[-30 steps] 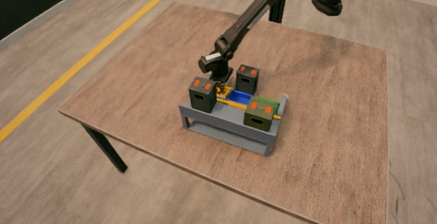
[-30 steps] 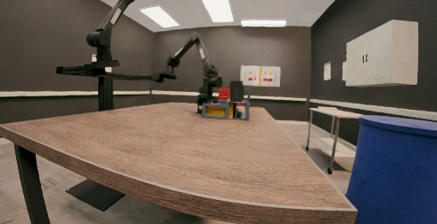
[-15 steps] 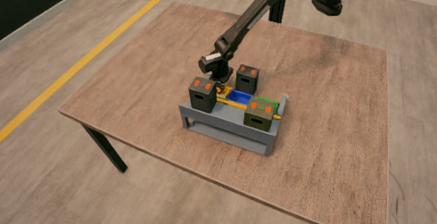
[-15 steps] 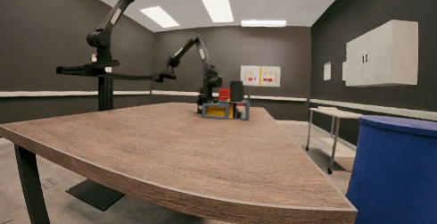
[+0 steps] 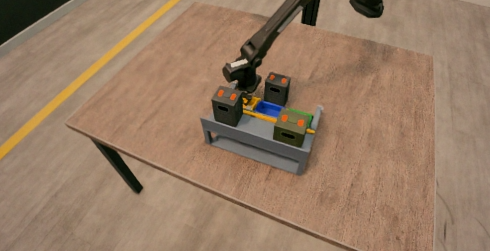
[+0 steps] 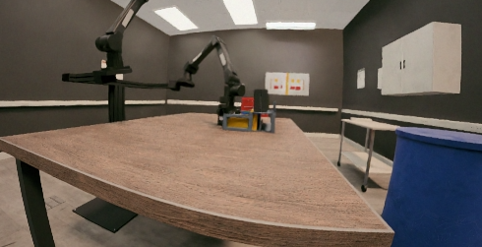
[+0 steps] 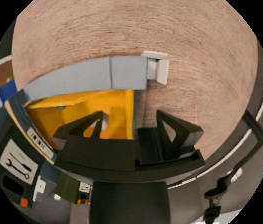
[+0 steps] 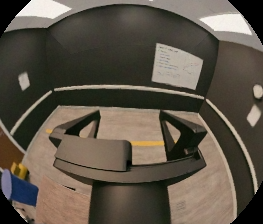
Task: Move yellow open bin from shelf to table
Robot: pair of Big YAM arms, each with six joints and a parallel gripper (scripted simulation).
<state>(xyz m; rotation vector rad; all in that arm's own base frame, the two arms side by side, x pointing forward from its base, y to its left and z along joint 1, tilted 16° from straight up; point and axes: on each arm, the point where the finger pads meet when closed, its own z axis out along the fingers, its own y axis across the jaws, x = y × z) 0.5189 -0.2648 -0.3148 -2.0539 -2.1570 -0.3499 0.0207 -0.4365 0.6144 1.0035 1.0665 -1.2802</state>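
Now: the yellow open bin 80 mm ahead of my left hand, 10 mm to the left of it and 10 mm above it. Also, from my left hand: grey shelf 120 mm to the left, 100 mm ahead, 30 mm above; then dark lidded bin 100 mm to the left, 60 mm behind, 30 mm above.
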